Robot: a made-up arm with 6 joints. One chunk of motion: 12 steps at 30 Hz.
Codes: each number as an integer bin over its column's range. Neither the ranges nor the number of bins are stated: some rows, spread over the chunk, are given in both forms.
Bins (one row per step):
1: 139 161 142 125 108 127
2: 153 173 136 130 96 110
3: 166 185 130 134 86 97
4: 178 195 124 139 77 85
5: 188 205 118 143 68 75
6: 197 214 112 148 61 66
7: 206 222 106 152 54 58
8: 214 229 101 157 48 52
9: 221 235 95 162 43 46
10: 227 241 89 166 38 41
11: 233 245 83 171 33 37
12: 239 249 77 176 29 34
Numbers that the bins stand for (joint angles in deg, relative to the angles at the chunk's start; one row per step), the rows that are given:
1: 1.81 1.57 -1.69 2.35 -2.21 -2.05
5: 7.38 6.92 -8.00 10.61 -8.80 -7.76
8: 10.34 9.84 -12.46 17.04 -12.09 -10.29
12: 13.18 12.27 -18.77 25.75 -15.22 -12.27
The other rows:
2: 3.40 3.03 -3.27 4.65 -4.19 -3.92
3: 4.88 4.49 -4.84 6.48 -5.84 -5.35
4: 6.24 5.71 -6.42 8.78 -7.32 -6.67
6: 8.40 8.02 -9.57 12.91 -9.95 -8.75
7: 9.43 8.99 -11.15 14.74 -11.11 -9.63
9: 11.13 10.57 -14.04 19.33 -12.92 -10.95
10: 11.82 11.30 -15.62 21.16 -13.74 -11.50
11: 12.50 11.78 -17.19 23.46 -14.56 -11.94

